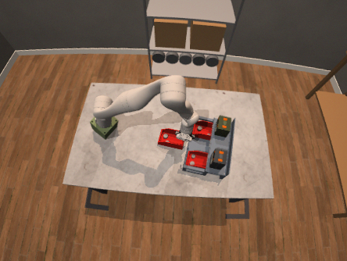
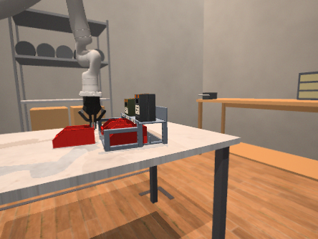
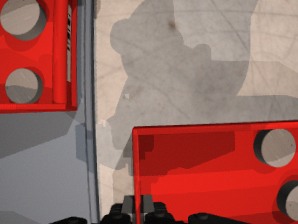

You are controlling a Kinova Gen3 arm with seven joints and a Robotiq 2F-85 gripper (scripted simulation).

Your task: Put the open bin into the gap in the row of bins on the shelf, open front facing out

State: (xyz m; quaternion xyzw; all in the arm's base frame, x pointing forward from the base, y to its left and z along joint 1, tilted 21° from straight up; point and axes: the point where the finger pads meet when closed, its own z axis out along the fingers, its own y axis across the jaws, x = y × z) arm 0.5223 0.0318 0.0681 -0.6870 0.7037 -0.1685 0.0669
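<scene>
Now: the grey shelf 160 mm ahead of my hand, 10 mm to the right of it and 10 mm below it. The rest, counted from my hand: black tool case (220 mm ahead, 130 mm to the right, 90 mm above); then grey round part (110 mm behind, 20 mm to the right, 60 mm below).
</scene>
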